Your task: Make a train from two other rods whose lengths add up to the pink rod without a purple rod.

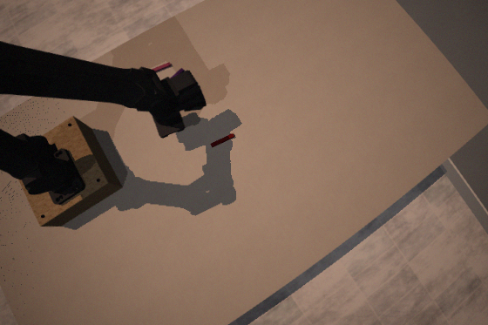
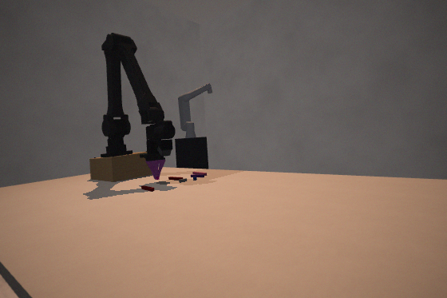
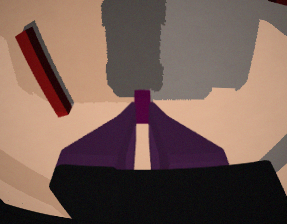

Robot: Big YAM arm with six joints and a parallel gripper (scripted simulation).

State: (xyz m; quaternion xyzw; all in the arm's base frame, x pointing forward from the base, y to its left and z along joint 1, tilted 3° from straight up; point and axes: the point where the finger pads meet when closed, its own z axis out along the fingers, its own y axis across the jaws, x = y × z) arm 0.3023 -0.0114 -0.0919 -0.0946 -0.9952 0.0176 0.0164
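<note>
The grey rod is 100 mm ahead of my hand, 40 mm to the left of it and 20 mm below it. From my hand the other things lie so: purple rod: 90 mm ahead, 140 mm to the left, 20 mm below; blue rod: 120 mm ahead, 90 mm to the left, 20 mm below; magenta rod: 10 mm below.
</note>
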